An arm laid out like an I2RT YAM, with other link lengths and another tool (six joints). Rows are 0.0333 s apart.
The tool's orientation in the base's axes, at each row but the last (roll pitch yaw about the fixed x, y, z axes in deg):
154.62, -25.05, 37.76
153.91, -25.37, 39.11
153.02, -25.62, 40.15
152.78, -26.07, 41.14
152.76, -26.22, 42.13
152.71, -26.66, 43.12
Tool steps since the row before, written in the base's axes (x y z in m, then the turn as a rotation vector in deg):
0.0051, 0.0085, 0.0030, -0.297, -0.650, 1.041
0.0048, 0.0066, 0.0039, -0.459, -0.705, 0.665
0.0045, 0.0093, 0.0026, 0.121, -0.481, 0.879
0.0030, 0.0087, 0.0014, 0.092, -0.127, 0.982
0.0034, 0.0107, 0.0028, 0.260, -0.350, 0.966
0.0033, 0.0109, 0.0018, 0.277, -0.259, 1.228
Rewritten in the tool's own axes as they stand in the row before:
0.0096, -0.0038, -0.0005, -0.133, 0.819, -0.952
0.0088, -0.0018, -0.0011, -0.439, 0.646, -0.735
0.0096, -0.0045, -0.0004, 0.184, 0.799, -0.588
0.0078, -0.0051, -0.0001, 0.419, 0.545, -0.719
0.0099, -0.0058, -0.0010, 0.389, 0.791, -0.588
0.0096, -0.0064, -0.0001, 0.573, 0.834, -0.792

